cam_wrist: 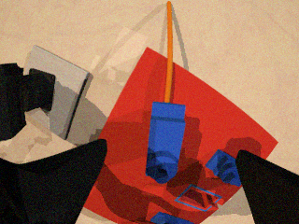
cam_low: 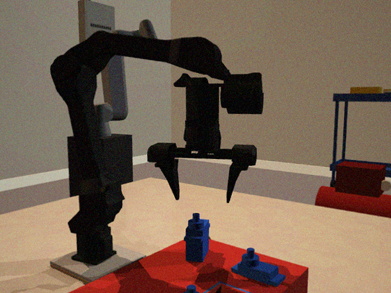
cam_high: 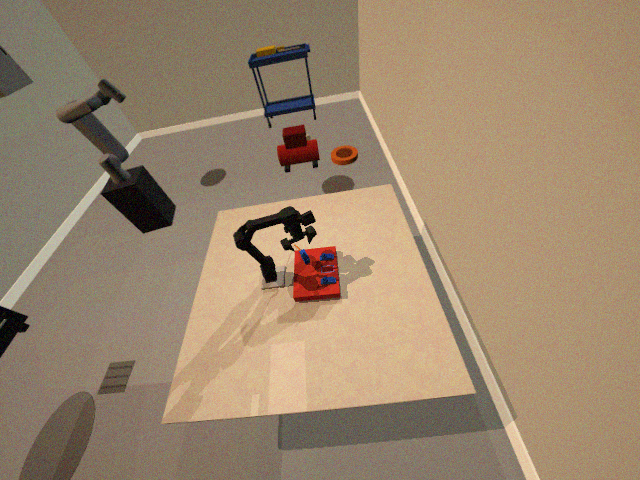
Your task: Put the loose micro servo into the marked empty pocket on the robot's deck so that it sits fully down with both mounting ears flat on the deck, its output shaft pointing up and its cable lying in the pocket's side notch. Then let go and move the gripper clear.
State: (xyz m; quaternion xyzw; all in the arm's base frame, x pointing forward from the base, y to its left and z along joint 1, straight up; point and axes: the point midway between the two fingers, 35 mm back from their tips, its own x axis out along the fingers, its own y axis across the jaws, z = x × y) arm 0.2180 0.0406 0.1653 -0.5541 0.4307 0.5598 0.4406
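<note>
Now: the red deck 12 cm below my gripper tip and 10 cm to the right of it.
</note>
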